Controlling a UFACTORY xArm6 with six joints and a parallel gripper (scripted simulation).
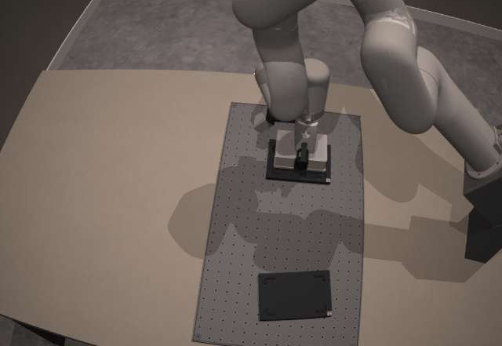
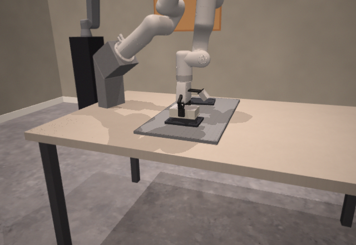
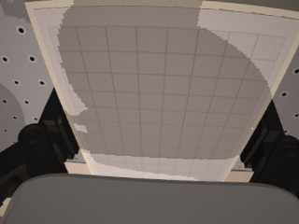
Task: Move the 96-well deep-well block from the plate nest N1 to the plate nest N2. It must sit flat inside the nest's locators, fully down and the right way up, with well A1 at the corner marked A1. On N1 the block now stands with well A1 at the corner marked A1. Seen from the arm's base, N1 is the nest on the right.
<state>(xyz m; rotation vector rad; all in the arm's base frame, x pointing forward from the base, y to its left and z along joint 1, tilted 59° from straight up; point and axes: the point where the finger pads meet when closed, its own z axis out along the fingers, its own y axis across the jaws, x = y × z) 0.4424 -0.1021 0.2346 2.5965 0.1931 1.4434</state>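
Right now the plate nest N1 is 4 cm below my hand. The rest, counted from my hand: plate nest N2: 37 cm to the left, 4 cm below, 4 cm behind; white corner mark: 41 cm to the left, 12 cm behind, 4 cm below; 96-well deep-well block: right at my hand.
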